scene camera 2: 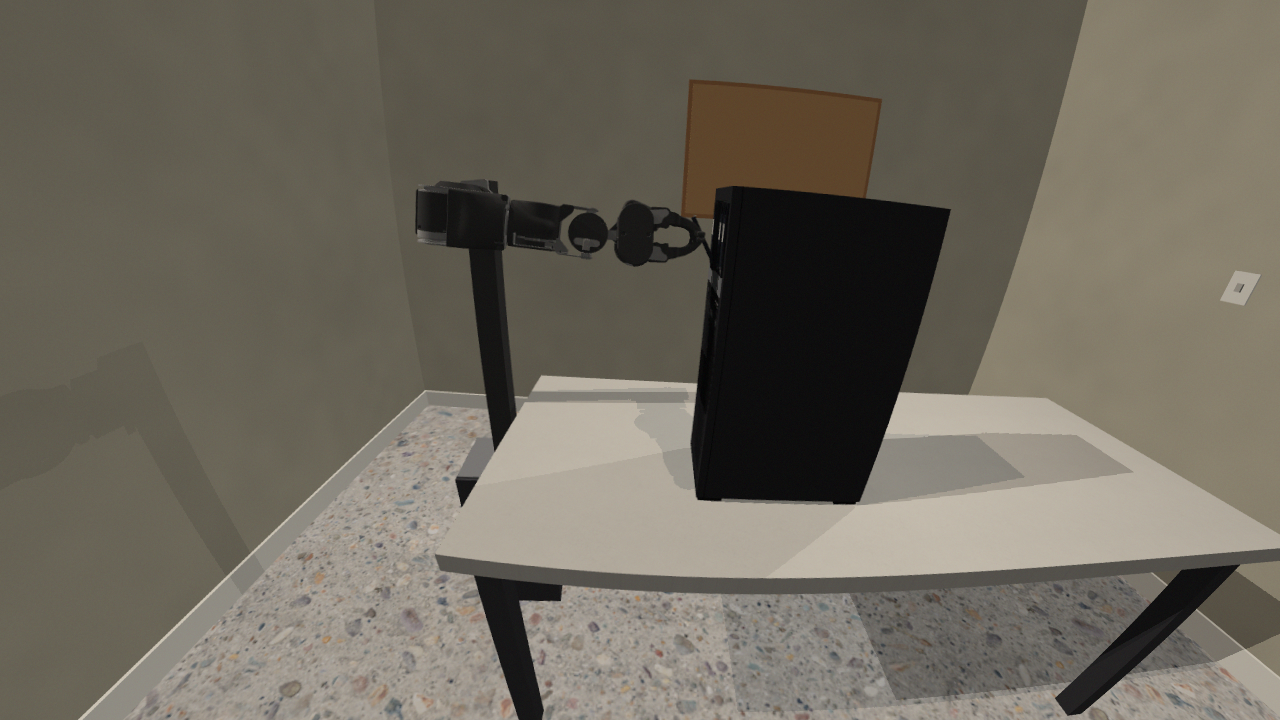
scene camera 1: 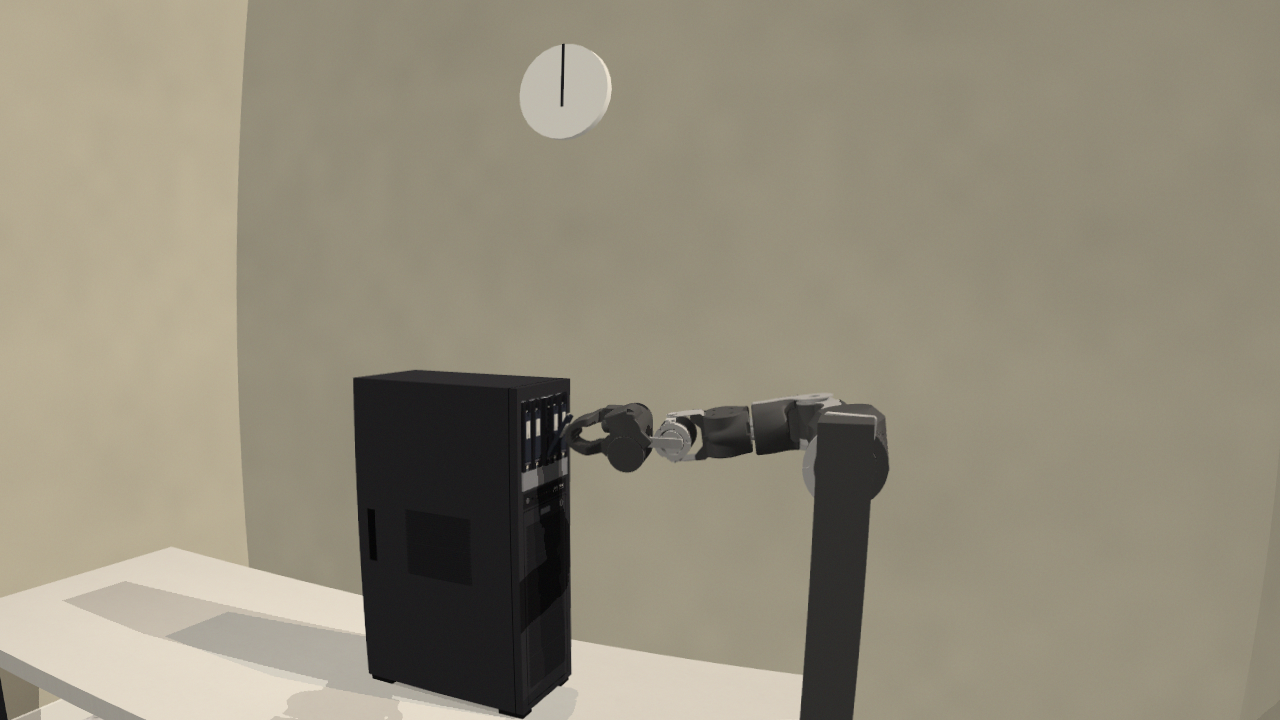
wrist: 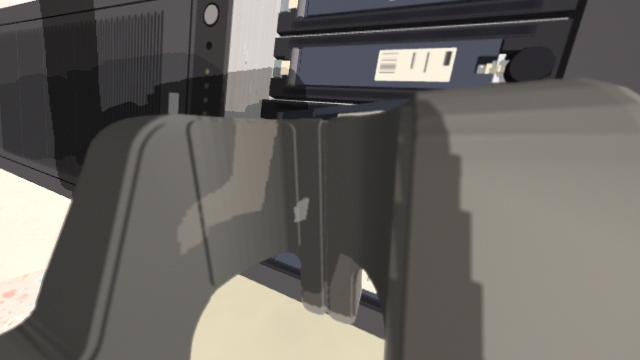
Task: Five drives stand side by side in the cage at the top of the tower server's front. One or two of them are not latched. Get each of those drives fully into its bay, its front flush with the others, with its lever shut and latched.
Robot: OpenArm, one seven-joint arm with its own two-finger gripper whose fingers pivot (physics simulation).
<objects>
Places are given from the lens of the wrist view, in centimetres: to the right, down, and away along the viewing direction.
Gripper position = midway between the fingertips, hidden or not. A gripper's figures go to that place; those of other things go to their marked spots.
my gripper (wrist: 338, 214): 1, 1, 6
drive (wrist: 269, 110): -2, -3, 9
black tower server (wrist: 75, 75): -20, -9, 17
The marked spots on the drive and the black tower server are 20 cm apart.
</objects>
